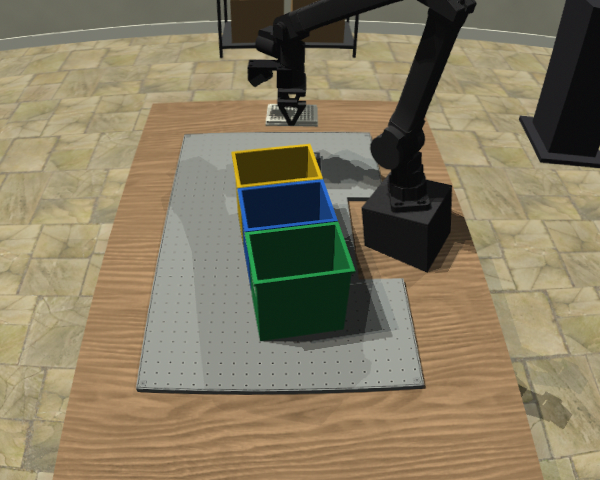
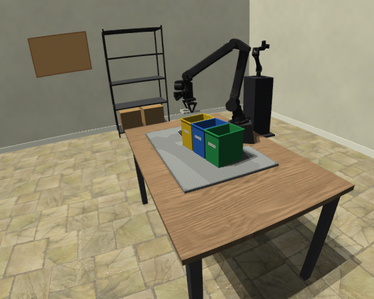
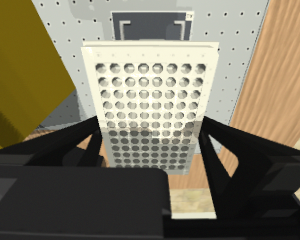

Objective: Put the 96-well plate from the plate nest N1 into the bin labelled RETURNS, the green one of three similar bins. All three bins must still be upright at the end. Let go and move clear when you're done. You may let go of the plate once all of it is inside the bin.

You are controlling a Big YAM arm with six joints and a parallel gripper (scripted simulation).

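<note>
My hand is 3 cm past the green bin, 48 cm to the right of it and 8 cm above it. From my hand the other things lie so: yellow bin (2 cm ahead, 22 cm to the left, 8 cm below); 96-well plate (right at my hand); plate nest N1 (17 cm below).
</note>
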